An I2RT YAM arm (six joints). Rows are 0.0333 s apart.
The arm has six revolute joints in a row. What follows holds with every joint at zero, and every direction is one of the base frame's. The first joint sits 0.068 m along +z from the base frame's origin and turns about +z. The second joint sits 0.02 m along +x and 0.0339 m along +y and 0.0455 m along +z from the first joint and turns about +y. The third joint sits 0.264 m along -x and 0.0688 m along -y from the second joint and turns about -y. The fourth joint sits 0.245 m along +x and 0.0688 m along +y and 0.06 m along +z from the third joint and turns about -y. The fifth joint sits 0.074 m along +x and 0.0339 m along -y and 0.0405 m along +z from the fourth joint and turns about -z. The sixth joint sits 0.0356 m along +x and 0.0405 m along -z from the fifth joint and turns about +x. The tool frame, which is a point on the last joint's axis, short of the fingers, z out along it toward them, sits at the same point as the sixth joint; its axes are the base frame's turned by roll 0, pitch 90 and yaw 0 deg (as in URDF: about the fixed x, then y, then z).
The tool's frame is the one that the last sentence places.
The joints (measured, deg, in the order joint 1, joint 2, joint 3, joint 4, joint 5, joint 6), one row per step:
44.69 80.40 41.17 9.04 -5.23 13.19
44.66 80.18 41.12 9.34 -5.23 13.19
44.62 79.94 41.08 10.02 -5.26 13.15
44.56 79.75 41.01 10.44 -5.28 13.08
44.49 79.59 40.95 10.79 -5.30 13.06
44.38 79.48 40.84 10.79 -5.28 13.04
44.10 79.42 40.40 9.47 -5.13 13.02
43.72 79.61 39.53 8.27 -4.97 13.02
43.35 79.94 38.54 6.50 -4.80 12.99
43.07 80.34 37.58 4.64 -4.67 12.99
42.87 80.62 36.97 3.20 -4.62 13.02
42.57 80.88 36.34 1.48 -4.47 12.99
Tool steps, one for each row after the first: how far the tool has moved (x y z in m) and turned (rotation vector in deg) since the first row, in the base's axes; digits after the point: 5 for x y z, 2 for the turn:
-0.00005 -0.00027 0.00128 0.33 -0.33 -0.03
0.00016 -0.00033 0.00336 0.94 -0.98 -0.02
0.00027 -0.00064 0.00459 1.28 -1.40 -0.03
0.00042 -0.00099 0.00561 1.59 -1.73 -0.08
0.00048 -0.00175 0.00552 1.57 -1.75 -0.19
-0.00025 -0.00461 0.00110 0.32 -0.61 -0.59
-0.00124 -0.00840 -0.00666 -1.32 0.96 -1.11
-0.00304 -0.01283 -0.01650 -3.55 3.10 -1.59
-0.00544 -0.01710 -0.02641 -5.83 5.37 -1.97
-0.00728 -0.02020 -0.03305 -7.44 7.06 -2.22
-0.00924 -0.02411 -0.03997 -9.31 8.88 -2.60

